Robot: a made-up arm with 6 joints.
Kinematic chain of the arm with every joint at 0, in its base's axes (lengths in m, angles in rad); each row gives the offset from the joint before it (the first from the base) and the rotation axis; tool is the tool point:
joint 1: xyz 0 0 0.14 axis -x
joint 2: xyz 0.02 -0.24 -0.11 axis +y
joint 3: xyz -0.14 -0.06 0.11 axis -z
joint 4: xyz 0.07 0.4 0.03 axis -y
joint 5: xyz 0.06 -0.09 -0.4 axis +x
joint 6: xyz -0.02 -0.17 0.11 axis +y
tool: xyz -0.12 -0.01 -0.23
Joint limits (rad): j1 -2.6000..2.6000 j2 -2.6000..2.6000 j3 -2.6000..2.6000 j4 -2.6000..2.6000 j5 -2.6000..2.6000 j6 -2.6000..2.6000
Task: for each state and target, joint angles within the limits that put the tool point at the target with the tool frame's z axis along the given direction. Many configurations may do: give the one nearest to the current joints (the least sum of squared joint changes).
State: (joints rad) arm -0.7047 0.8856 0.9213 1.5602 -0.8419 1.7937
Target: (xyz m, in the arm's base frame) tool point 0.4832 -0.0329 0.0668 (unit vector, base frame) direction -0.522 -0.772 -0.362
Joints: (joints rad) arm -1.4280 0.0792 0.9111 1.9017 -1.2669 2.4631
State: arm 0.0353 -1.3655 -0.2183 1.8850 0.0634 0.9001
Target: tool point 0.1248 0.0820 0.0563 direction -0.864 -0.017 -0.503
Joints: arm -0.3963 -1.4821 -0.7347 1.4587 -0.3116 0.8558
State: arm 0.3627 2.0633 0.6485 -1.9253 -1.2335 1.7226
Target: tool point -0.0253 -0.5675 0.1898 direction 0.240 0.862 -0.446
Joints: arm 1.3005 2.4672 0.9833 -2.5965 -0.9306 1.7717
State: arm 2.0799 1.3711 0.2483 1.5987 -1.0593 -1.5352
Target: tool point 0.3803 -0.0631 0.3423 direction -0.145 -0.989 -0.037
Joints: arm 1.7946 1.1615 0.5605 2.0574 -1.9412 -0.7963
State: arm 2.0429 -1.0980 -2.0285 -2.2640 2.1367 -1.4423
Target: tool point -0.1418 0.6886 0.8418 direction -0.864 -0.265 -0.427
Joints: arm 2.4896 -1.4070 -2.3519 -1.9512 1.6845 -1.2044
